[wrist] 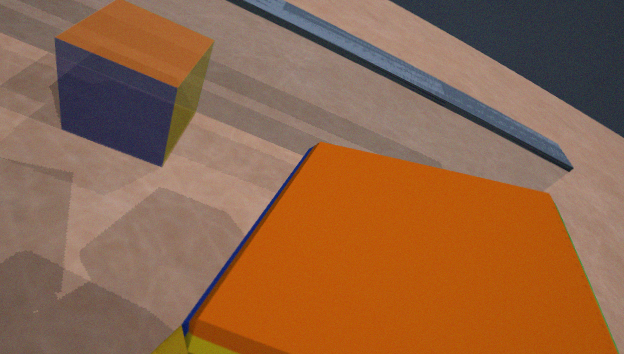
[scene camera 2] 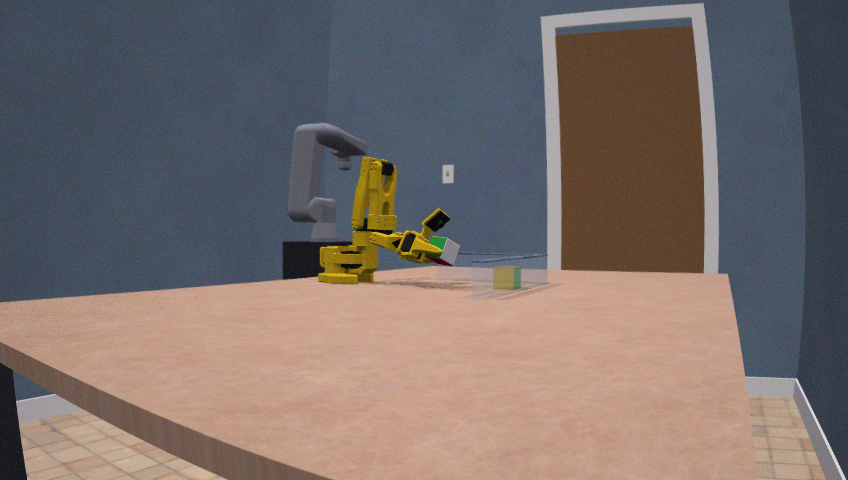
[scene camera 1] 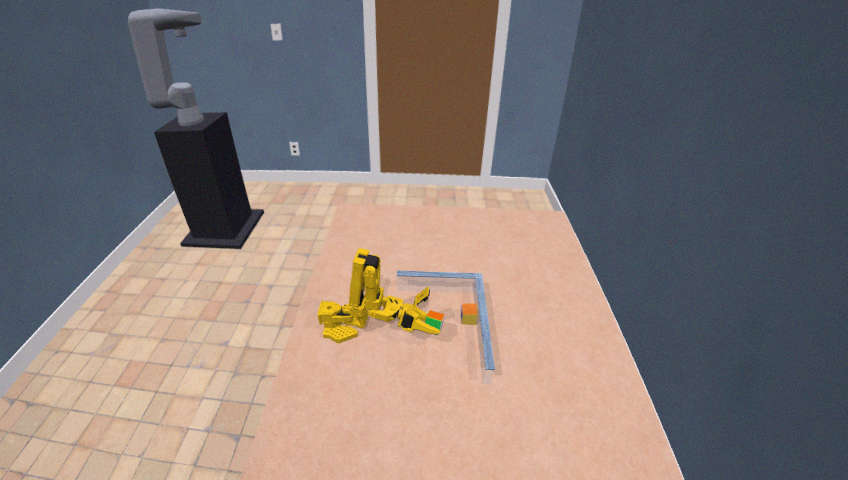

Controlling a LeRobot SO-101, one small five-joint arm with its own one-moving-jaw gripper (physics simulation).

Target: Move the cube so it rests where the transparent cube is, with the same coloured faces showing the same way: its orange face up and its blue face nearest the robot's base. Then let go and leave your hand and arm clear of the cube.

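Where they show: hand, tool point: [wrist: 276, 288] [scene camera 2: 451, 260] [scene camera 1: 438, 322]; arm's base, link origin: [scene camera 2: 354, 282] [scene camera 1: 349, 326].
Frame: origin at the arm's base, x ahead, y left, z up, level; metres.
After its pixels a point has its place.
Note:
The solid cube [scene camera 1: 434, 319] {x 0.218, y -0.044, z 0.092 m} [scene camera 2: 445, 250] {x 0.233, y -0.051, z 0.071 m} [wrist: 390, 250] is held above the table, tilted. Its orange face tips upward. Green and white sides and a red underside show in scene camera 2; a thin blue edge shows at its left in the wrist view. My gripper [scene camera 1: 430, 313] {x 0.229, y -0.019, z 0.053 m} [scene camera 2: 439, 237] is shut on the cube; the moving jaw stands wide, on the far side. In the wrist view the cube hides most of the jaws. The transparent cube [scene camera 1: 469, 314] {x 0.310, y 0.024, z 0.038 m} [scene camera 2: 506, 277] [wrist: 117, 95] {x 0.292, y 0.042, z 0.027 m} sits level on the table beyond my gripper, orange up, blue side towards my base.
A see-through wall with a blue top edge [scene camera 1: 484, 327] {x 0.341, y -0.037, z 0.060 m} [scene camera 2: 517, 258] {x 0.352, y -0.011, z 0.058 m} [wrist: 425, 82] {x 0.341, y -0.067, z 0.060 m} runs just behind the transparent cube. A second wall [scene camera 1: 437, 274] {x 0.227, y 0.151, z 0.060 m} meets it at a corner on the far side. A grey arm [scene camera 1: 155, 59] [scene camera 2: 303, 172] stands on a black pedestal off the table.

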